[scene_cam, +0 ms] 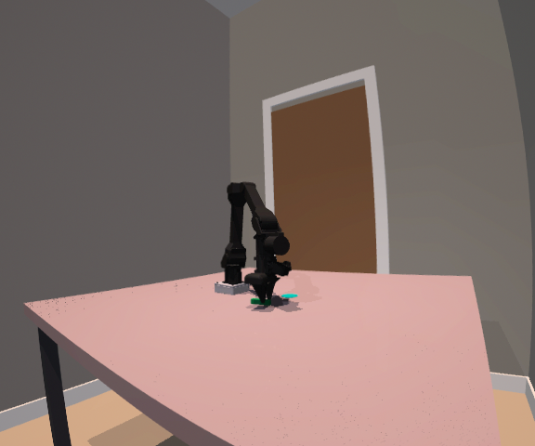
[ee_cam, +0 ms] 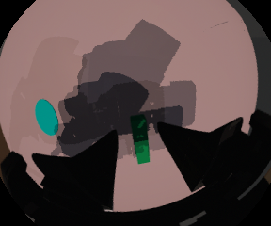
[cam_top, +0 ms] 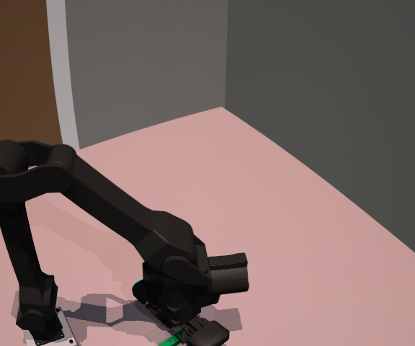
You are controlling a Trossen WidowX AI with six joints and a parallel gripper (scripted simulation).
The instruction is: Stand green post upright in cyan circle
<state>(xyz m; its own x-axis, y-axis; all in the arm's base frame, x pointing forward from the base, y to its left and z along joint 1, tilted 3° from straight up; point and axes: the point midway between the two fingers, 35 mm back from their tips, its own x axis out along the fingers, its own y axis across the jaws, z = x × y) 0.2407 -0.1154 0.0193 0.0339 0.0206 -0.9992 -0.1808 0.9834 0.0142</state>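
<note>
My gripper tip is now 140 mm to the right of the cyan circle and 10 mm above it. The rest, counted from my gripper tip: green post (20 mm behind, 10 mm to the right).
</note>
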